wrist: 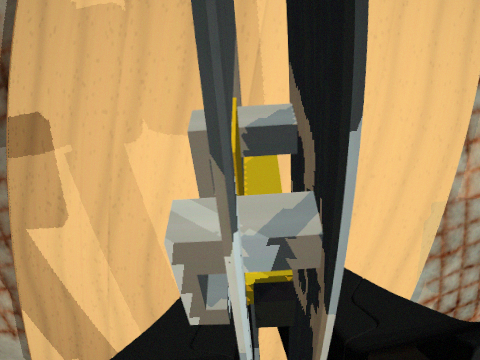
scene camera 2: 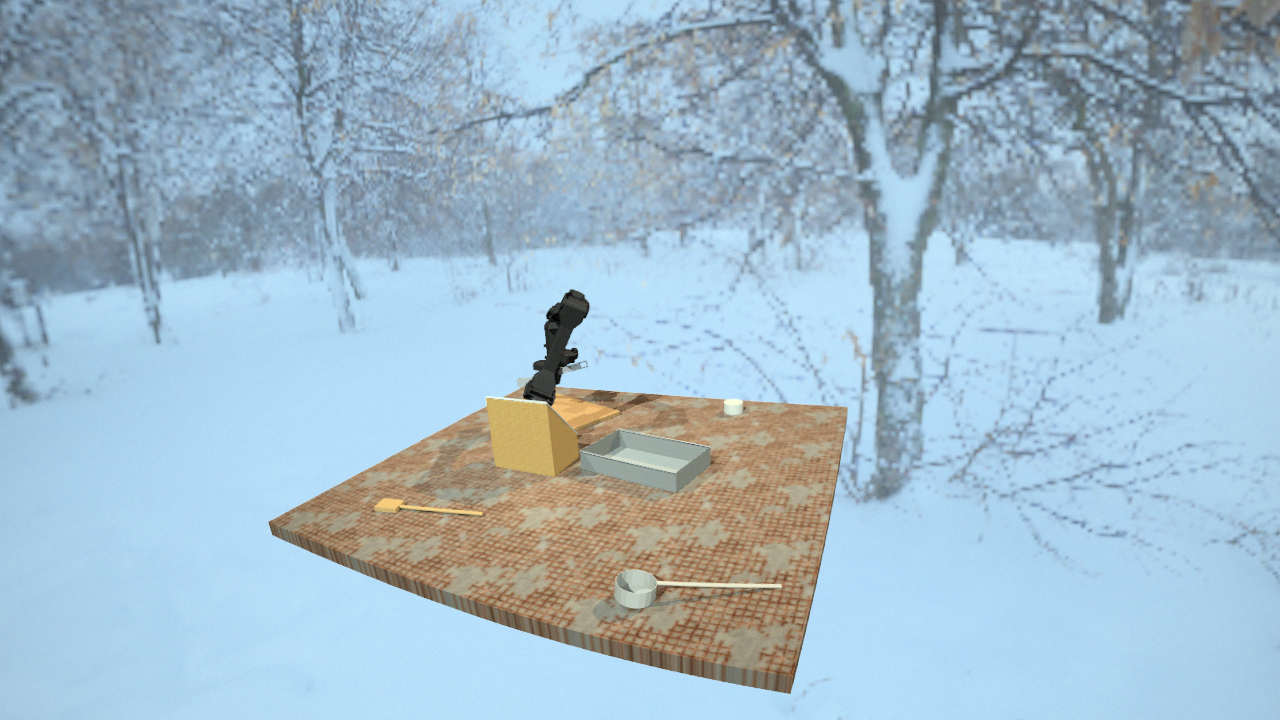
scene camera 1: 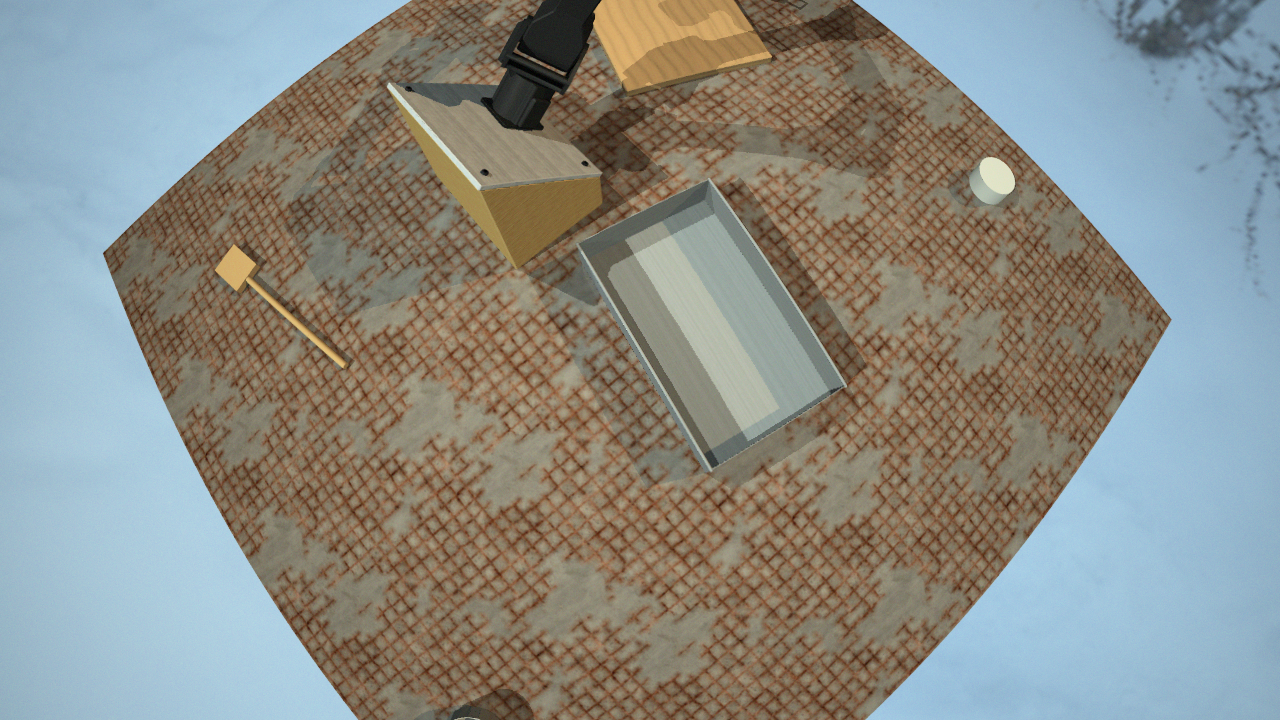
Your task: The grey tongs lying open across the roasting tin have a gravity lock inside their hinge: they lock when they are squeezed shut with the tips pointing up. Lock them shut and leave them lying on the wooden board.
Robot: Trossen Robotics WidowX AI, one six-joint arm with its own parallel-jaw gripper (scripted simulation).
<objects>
same spot on grey roasting tin: (scene camera 2: 654,461) = (scene camera 1: 737,308)
</objects>
